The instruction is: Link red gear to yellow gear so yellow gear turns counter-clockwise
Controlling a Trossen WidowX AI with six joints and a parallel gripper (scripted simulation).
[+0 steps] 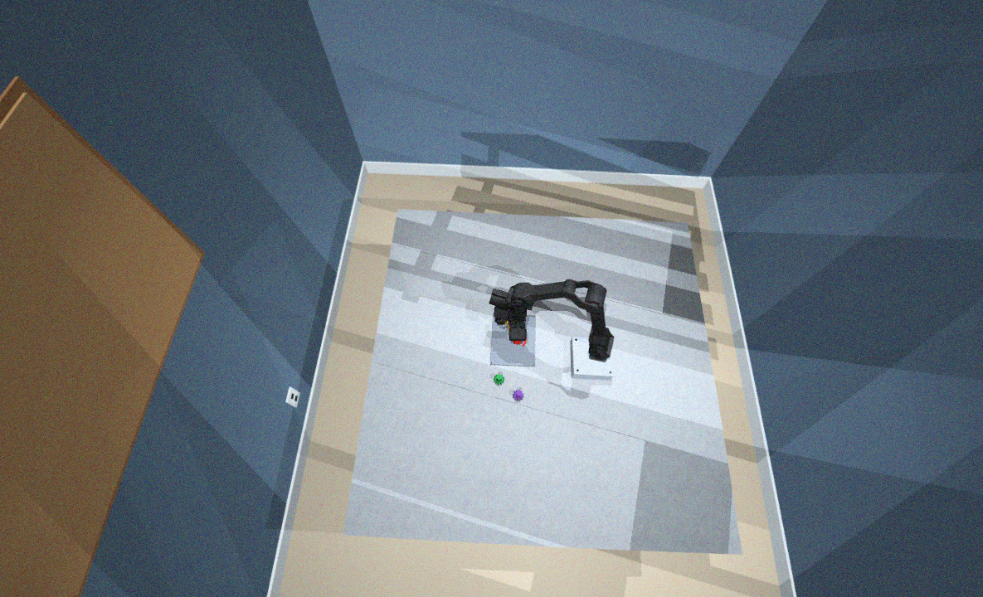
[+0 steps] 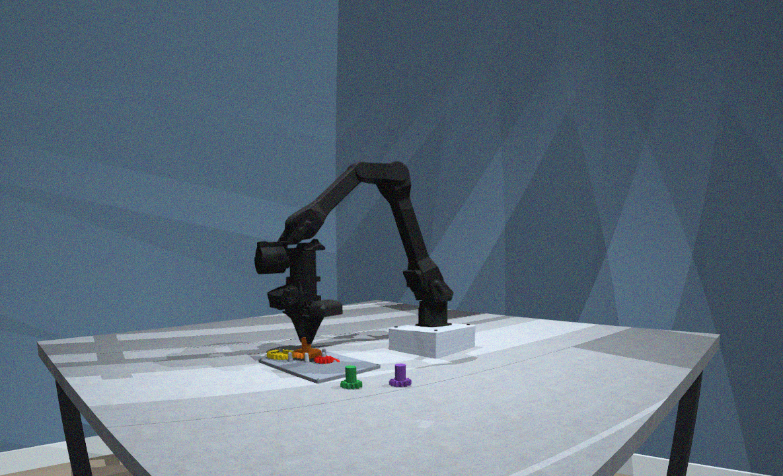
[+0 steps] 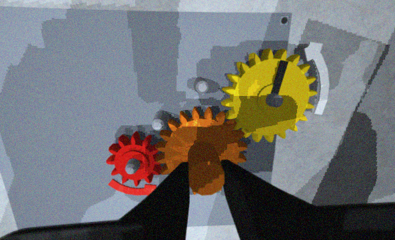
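Right now my gripper tip is 10 mm above the orange gear. Also, from my gripper tip: red gear: 20 mm behind, 50 mm to the left, 30 mm below; then yellow gear: 40 mm ahead, 40 mm to the right, 30 mm below; then grey board: 50 mm to the left, 30 mm below.
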